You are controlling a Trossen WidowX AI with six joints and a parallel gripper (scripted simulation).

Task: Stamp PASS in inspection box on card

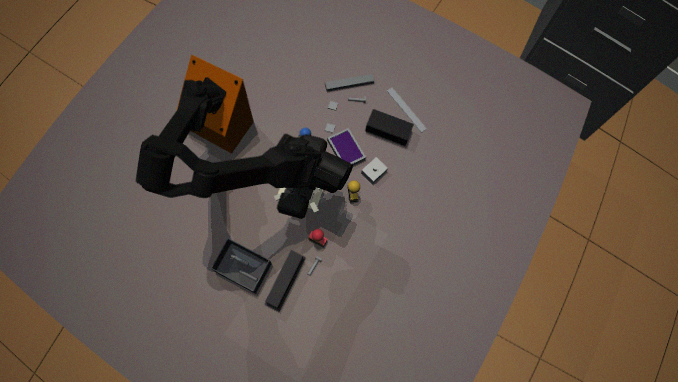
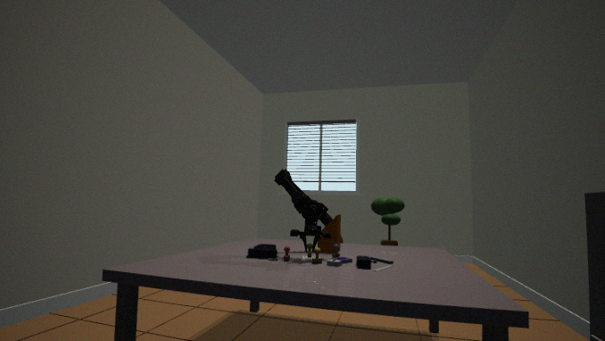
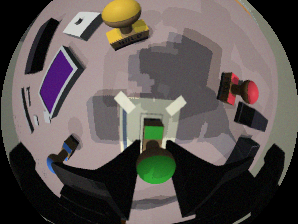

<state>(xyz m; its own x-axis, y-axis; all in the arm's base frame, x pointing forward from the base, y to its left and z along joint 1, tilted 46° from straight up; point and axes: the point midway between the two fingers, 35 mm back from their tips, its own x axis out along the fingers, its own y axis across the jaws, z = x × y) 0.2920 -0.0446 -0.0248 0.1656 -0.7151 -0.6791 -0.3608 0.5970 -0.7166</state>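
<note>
My gripper tip is 10 mm past the cream card and 30 mm above it. Also, from my gripper tip: red stamp 100 mm ahead, 70 mm to the right, 10 mm below; green-knobbed stamp right at my gripper tip; yellow stamp 90 mm ahead, 70 mm to the left, 10 mm below.
</note>
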